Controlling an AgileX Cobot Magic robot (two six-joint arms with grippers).
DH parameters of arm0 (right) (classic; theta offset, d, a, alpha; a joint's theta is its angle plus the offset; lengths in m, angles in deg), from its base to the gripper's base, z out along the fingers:
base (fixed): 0 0 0 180
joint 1: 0 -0.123 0 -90
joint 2: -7.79 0 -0.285 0
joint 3: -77.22 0 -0.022 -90
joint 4: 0 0.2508 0 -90
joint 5: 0 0 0.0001 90
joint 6: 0 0.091 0 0
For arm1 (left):
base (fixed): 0 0 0 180
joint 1: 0 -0.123 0 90
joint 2: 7.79 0 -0.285 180
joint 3: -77.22 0 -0.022 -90
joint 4: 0 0.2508 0 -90
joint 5: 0 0 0.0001 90
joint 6: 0 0.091 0 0
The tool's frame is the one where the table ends.
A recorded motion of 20 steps. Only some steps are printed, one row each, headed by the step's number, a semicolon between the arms.
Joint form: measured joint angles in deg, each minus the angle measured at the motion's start. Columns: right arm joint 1, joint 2, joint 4, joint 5, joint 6, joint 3; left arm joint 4, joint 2, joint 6, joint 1, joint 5, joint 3.
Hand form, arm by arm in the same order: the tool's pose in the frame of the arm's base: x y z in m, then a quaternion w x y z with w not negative. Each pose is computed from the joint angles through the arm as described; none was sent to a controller.
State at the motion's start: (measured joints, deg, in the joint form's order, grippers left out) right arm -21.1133 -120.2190 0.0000 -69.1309 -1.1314 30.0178; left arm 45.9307 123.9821 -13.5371 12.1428 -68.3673 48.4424
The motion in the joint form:
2: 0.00 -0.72 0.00 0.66 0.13 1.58; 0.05 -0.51 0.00 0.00 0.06 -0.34
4: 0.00 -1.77 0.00 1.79 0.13 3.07; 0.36 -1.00 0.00 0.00 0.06 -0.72
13: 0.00 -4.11 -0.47 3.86 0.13 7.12; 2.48 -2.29 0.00 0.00 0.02 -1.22
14: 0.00 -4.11 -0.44 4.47 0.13 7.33; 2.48 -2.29 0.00 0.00 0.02 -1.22
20: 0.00 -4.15 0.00 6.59 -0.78 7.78; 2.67 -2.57 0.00 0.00 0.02 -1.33
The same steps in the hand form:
2: 0.2914 0.1125 0.0729 0.59339 -0.15305 0.78319 0.10523; 0.3387 -0.1350 0.0963 0.58731 0.34776 0.66689 -0.29899
4: 0.2967 0.1146 0.0689 0.58865 -0.15374 0.78674 0.10439; 0.3370 -0.1350 0.0982 0.58706 0.35020 0.66554 -0.29963
13: 0.3113 0.1209 0.0623 0.58582 -0.15763 0.78788 0.10589; 0.3329 -0.1363 0.1039 0.58563 0.36686 0.65579 -0.30394
14: 0.3120 0.1212 0.0619 0.58308 -0.15782 0.78996 0.10525; 0.3329 -0.1363 0.1039 0.58563 0.36686 0.65579 -0.30394
20: 0.3132 0.1209 0.0596 0.57229 -0.16252 0.79794 0.09680; 0.3323 -0.1364 0.1053 0.58610 0.36851 0.65438 -0.30411

